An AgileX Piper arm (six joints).
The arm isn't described. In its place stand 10 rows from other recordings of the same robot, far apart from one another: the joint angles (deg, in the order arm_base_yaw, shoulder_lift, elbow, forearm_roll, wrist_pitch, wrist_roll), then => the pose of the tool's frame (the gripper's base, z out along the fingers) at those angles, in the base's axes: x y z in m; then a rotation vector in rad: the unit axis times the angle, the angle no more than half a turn.
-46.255, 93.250, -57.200, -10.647, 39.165, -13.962 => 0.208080, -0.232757, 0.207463, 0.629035, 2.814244, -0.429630
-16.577, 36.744, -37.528, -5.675, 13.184, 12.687 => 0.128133, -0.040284, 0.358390, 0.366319, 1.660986, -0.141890
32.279, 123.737, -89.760, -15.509, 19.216, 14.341 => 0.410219, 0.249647, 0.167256, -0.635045, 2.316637, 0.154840
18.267, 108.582, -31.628, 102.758, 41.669, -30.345 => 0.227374, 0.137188, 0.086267, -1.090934, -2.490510, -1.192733
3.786, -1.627, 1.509, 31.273, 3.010, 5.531 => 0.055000, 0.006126, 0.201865, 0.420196, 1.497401, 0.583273
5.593, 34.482, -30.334, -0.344, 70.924, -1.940 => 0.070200, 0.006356, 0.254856, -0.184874, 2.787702, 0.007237
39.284, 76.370, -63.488, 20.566, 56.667, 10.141 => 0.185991, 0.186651, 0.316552, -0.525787, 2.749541, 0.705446
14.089, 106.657, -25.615, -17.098, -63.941, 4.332 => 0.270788, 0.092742, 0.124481, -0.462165, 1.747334, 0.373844
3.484, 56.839, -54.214, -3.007, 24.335, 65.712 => 0.211602, 0.010912, 0.378888, 1.018963, 1.753419, 0.732143
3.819, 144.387, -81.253, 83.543, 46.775, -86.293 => 0.424331, 0.094360, -0.002179, -0.444154, 2.472708, 1.062515
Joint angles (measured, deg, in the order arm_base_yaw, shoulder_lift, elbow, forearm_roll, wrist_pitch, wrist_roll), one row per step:
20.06 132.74 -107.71 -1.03 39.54 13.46
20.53 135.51 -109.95 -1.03 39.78 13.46
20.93 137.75 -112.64 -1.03 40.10 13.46
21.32 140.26 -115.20 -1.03 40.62 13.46
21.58 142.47 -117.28 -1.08 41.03 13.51
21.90 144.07 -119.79 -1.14 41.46 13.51
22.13 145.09 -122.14 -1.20 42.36 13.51
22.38 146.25 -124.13 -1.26 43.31 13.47
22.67 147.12 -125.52 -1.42 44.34 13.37
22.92 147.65 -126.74 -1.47 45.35 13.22
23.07 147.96 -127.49 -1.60 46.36 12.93
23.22 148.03 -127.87 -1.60 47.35 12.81
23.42 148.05 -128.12 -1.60 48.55 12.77
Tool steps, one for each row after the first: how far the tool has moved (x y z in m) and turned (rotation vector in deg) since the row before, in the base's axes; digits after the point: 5 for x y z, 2 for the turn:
0.00495 0.00631 -0.01370 -0.27 0.72 0.47
0.00545 0.00593 -0.00705 0.04 -0.12 0.39
0.00455 0.00559 -0.01060 -0.17 0.44 0.38
0.00355 0.00392 -0.01040 -0.22 0.49 0.23
0.00406 0.00477 -0.00273 0.12 -0.47 0.33
0.00323 0.00356 0.00152 0.10 -0.42 0.23
0.00210 0.00334 -0.00170 -0.12 0.08 0.28
0.00053 0.00300 -0.00206 -0.39 0.39 0.40
0.00027 0.00262 0.00034 -0.24 0.25 0.37
-0.00030 0.00124 0.00007 -0.47 0.42 0.41
-0.00107 0.00107 0.00052 -0.33 0.60 0.23
-0.00180 0.00127 0.00021 -0.41 0.88 0.20

